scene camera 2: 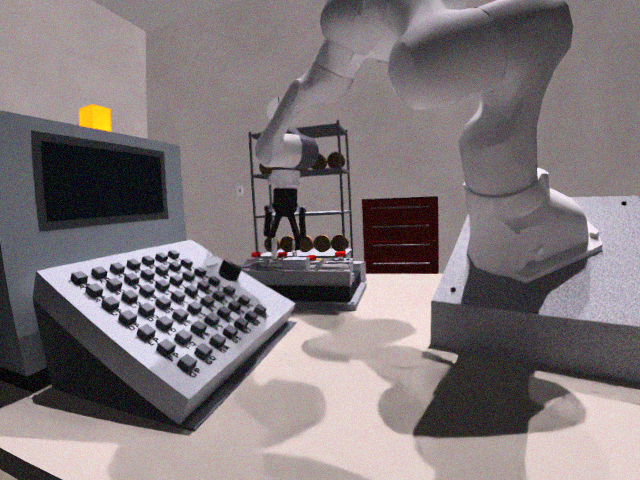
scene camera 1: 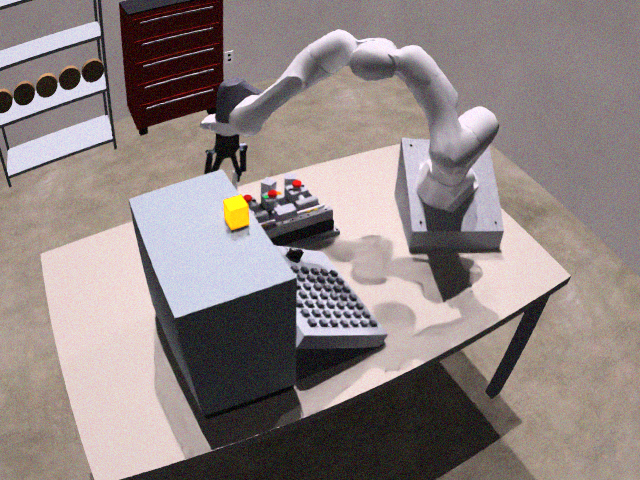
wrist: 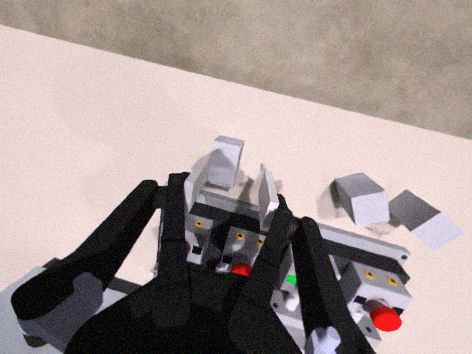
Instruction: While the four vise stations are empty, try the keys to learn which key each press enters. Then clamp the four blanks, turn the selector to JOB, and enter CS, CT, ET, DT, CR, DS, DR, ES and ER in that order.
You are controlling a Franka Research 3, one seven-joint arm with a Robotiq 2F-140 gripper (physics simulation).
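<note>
My gripper [scene camera 1: 224,166] [scene camera 2: 284,248] [wrist: 235,174] is partly open and empty, pointing down at the back of the vise fixture [scene camera 1: 305,223] [scene camera 2: 315,277] [wrist: 367,241]. In the wrist view a loose grey blank [wrist: 226,162] stands just beyond and between the fingertips. Two more blanks [wrist: 362,200] [wrist: 427,220] lie behind the fixture to the right. One station shows a green light [wrist: 291,279]; fingers hide much of it. A pale block [scene camera 1: 284,209] sits at the fixture's front. The keyboard [scene camera 1: 341,332] [scene camera 2: 118,356] has a black selector knob [scene camera 1: 294,254] [scene camera 2: 229,269]; its setting is unreadable.
A tall grey cabinet [scene camera 1: 206,248] [scene camera 2: 173,180] with a dark screen [scene camera 2: 103,180] stands behind the keyboard and carries a yellow cube [scene camera 1: 236,212] [scene camera 2: 95,117]. Red knobs [scene camera 1: 296,183] [scene camera 2: 339,253] [wrist: 386,319] rise from the stations. The arm's pedestal [scene camera 1: 454,240] [scene camera 2: 516,335] stands at the right.
</note>
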